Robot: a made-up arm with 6 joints.
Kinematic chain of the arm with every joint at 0, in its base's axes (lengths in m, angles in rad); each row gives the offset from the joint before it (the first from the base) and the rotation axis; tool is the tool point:
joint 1: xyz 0 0 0.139 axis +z
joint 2: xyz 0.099 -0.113 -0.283 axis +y
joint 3: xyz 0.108 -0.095 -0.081 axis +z
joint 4: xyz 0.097 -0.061 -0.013 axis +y
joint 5: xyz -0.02 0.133 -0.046 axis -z
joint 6: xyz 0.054 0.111 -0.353 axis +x
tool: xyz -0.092 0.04 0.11
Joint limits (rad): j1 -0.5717..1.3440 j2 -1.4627..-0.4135 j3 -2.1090..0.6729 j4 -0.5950..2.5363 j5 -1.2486..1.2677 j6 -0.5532..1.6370
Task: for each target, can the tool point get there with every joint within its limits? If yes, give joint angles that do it. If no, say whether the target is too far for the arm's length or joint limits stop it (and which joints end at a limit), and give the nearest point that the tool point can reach.
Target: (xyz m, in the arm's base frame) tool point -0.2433 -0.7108 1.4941
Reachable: no: too far | nearest point 0.1694 -0.5280 0.3549 | short by 1.225 m
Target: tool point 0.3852 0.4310 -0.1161
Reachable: yes | joints 1.1734 -1.2962 -1.1027 0.1436 -1.0274 1.3873
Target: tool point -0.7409 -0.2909 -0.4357
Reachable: no: joint limits stop it (at a limit: joint 1, joint 2, joint 3, joint 5, joint 6) | nearest point -0.2080 -0.2415 -0.2851 | short by 0.556 m
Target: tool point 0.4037 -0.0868 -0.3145
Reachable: yes | joints -0.2382 -0.6932 -0.4010 0.6692 0.5580 0.0969
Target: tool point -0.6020 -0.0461 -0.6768
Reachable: no: joint limits stop it (at a limit: joint 1, joint 2, joint 3, joint 6) | nearest point -0.1550 -0.1555 -0.3848 | short by 0.545 m
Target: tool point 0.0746 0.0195 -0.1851
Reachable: yes | joints -0.3741 -0.9706 -0.0867 2.0093 0.5013 -0.1687
